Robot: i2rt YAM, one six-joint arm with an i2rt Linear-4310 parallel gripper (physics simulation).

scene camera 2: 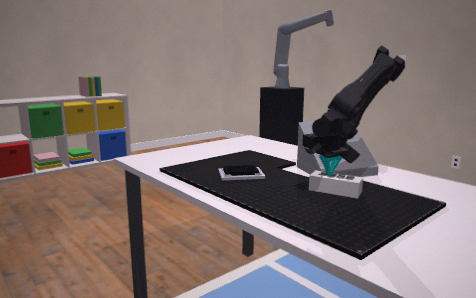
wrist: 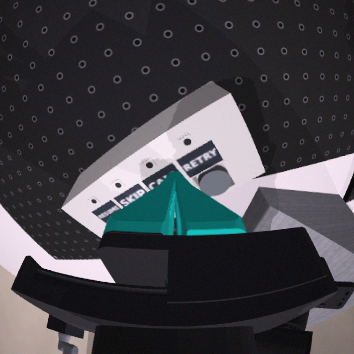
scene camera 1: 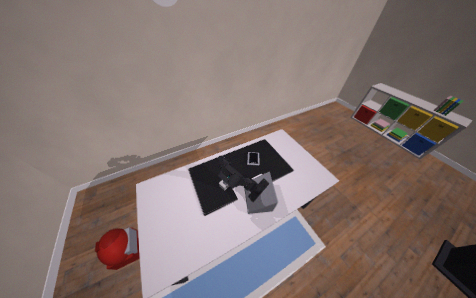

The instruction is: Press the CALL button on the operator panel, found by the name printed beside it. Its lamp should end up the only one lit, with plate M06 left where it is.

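Places are measured from the arm's base along level axes (x left, y back, z up), in millimetres.
Pixels of known places: gripper, fingertip midpoint: [scene camera 2: 329,175] [wrist: 174,178]; arm's base, link origin: [scene camera 1: 258,190].
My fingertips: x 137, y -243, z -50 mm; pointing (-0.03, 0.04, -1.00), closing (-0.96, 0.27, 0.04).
Ahead of a thing's pixels: the offset from my fingertips to its top centre. Level surfaces: height alone.
The operator panel {dz +3, dx +21, dy +8 mm} [scene camera 1: 223,185] [scene camera 2: 336,187] [wrist: 240,132] is a white box on the black mat. In the wrist view its labels read RESUME, SKIP, CALL {dz +0, dx +8, dy -1 mm} [wrist: 157,184] and RETRY {dz +0, dx -20, dy -10 mm} [wrist: 201,159]. The small lamps by RETRY {dz +1, dx -15, dy -26 mm} [wrist: 187,142], CALL {dz +1, dx +13, dy -17 mm} [wrist: 149,165], SKIP {dz +1, dx +42, dy -7 mm} [wrist: 118,185] and RESUME {dz +1, dx +70, dy +2 mm} [wrist: 94,201] are all dark. My gripper [scene camera 2: 330,173] [wrist: 174,178] is shut and empty, its teal fingertips low over the panel top, covering part of the CALL label and hiding the CALL button; contact cannot be told. The grey RETRY button {dz +3, dx -27, dy +11 mm} [wrist: 216,182] shows beside them. A white-rimmed plate {dz -35, dx -327, dy -106 mm} [scene camera 1: 254,164] [scene camera 2: 242,177] lies apart; its marking is unreadable.
The black perforated mat {dz -53 mm} [scene camera 1: 215,204] [scene camera 2: 280,200] lies on the white table {dz -66 mm} [scene camera 1: 175,240] [scene camera 2: 400,265]. The grey arm base block [scene camera 1: 262,202] [scene camera 2: 367,162] [wrist: 300,215] stands close behind the panel. A second arm on a black pedestal [scene camera 2: 281,112] stands beyond the table.
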